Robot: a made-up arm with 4 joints. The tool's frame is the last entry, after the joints.
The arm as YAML. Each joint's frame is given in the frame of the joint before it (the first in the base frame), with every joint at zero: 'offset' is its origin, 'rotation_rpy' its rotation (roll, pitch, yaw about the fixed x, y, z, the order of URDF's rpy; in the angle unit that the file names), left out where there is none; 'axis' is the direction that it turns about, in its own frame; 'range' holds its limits. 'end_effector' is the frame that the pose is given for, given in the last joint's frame.
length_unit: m
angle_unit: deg
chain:
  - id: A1
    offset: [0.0, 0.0, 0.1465]
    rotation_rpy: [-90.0, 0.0, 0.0]
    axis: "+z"
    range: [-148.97, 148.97]
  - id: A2
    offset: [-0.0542, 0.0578, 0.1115]
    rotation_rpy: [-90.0, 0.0, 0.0]
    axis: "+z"
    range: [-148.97, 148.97]
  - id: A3
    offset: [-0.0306, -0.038, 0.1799]
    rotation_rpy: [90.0, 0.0, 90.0]
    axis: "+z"
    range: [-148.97, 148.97]
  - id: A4
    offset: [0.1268, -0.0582, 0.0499]
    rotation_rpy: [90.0, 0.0, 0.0]
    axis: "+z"
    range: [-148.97, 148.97]
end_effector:
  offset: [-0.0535, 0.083, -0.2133]
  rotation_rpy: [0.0, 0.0, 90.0]
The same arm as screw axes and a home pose.
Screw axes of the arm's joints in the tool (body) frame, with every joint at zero. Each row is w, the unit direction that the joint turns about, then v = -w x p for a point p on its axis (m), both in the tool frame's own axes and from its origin. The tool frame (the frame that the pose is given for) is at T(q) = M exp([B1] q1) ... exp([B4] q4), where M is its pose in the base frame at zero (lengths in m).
B1: w 0 1 0 v -0.3928 0 -0.0481
B2: w 0 0 -1 v -0.0353 -0.1023 0
B3: w 1 0 0 v 0 0.1551 -0.0733
B4: w 0 0 1 v -0.0535 0.083 0
M: xyz 0.0481 0.0762 -0.2463 (m) rpy 0 0 0 (rad, as in URDF)
Joint limits (rad, base to tool): -2.6..2.6 -2.6..2.6 -2.6..2.6 -2.6..2.6

